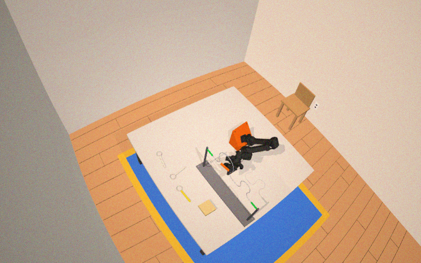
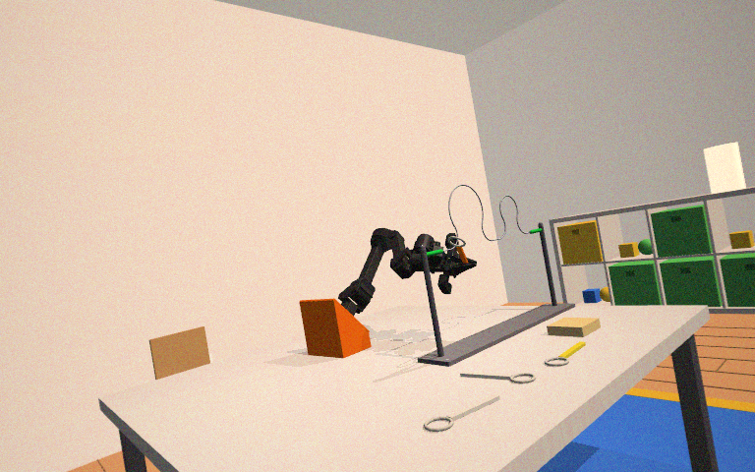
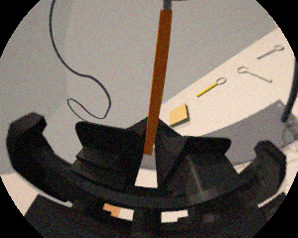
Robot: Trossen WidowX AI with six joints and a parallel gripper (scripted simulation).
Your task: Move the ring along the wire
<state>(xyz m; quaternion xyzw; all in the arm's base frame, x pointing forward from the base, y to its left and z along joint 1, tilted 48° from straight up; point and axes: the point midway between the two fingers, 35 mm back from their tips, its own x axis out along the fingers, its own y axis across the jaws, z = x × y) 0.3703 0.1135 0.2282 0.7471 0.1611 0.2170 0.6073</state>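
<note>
The ring with orange handle lies 70 mm to the right of my gripper tip, 50 mm above it and 10 mm ahead of it. The rest, counted from my gripper tip: tan block: 220 mm ahead, 210 mm below, 100 mm to the left; yellow-handled ring: 310 mm ahead, 220 mm below, 120 mm to the right.
</note>
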